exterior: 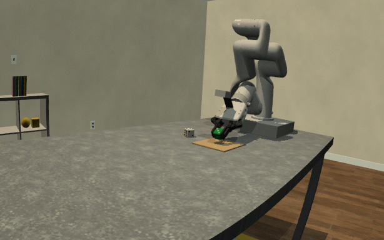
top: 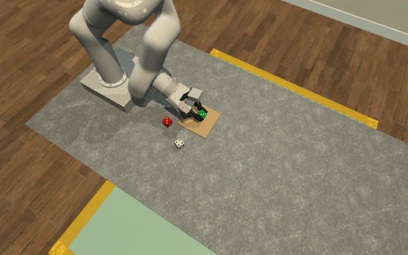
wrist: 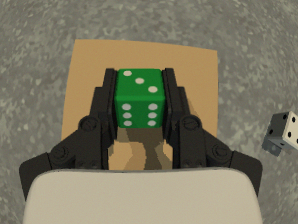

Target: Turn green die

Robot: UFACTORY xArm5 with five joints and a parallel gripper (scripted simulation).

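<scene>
Now: the green die 1 cm below my hand. From my hand the other things lie so: red die 11 cm behind, 9 cm to the right, 3 cm below; tan mat 4 cm below; white die 15 cm to the right, 3 cm below, 1 cm behind.
</scene>
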